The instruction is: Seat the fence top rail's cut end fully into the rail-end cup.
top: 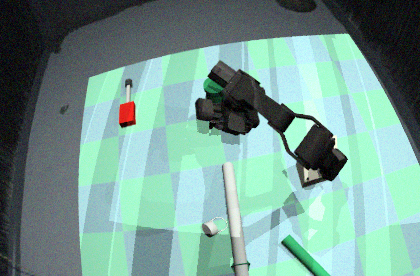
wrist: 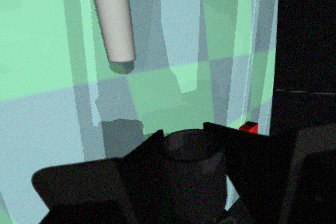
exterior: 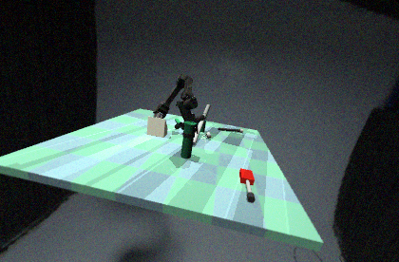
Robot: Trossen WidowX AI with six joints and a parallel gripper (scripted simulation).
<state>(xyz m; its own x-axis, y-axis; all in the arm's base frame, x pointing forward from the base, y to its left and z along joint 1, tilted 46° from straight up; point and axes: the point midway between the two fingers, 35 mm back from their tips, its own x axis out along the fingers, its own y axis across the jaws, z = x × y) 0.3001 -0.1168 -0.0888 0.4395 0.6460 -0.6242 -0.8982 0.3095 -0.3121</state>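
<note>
The dark rail-end cup lies 2 cm behind my gripper tip, 3 cm to the right of it and 3 cm above it. The rest, counted from my gripper tip: red-handled tool (33 cm ahead, 27 cm to the right, 9 cm below); green tube (23 cm behind, 46 cm to the left, 9 cm below); thin green loop (2 cm behind, 42 cm to the left).
</note>
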